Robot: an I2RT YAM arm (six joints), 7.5 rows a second.
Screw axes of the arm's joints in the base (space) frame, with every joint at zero. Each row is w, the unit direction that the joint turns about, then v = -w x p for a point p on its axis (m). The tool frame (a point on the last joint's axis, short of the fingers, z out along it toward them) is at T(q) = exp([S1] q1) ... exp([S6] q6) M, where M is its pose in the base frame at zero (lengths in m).
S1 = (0, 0, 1, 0, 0, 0)
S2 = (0, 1, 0, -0.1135, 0, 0.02)
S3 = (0, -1, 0, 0.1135, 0, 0.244)
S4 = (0, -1, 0, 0.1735, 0, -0.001)
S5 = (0, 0, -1, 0, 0.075, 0)
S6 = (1, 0, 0, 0, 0.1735, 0)
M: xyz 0.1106 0 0.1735 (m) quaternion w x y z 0.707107 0 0.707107 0
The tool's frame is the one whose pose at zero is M.
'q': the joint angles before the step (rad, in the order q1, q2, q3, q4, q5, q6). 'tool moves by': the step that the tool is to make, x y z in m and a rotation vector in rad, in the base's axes. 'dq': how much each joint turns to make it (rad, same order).
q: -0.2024, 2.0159, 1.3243, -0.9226, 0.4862, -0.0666
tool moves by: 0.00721, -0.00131, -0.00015, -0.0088, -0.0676, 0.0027
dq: 0.0000, 0.0000, 0.0000, 0.0694, -0.0049, -0.0031
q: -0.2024, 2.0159, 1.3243, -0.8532, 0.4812, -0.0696
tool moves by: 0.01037, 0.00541, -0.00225, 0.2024, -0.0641, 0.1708
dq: 0.0000, 0.0000, 0.0000, 0.0831, -0.2228, -0.1671
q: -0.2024, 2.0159, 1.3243, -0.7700, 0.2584, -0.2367
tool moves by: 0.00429, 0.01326, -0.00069, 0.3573, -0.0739, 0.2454
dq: 0.0000, 0.0000, 0.0000, 0.0134, -0.3921, -0.2007
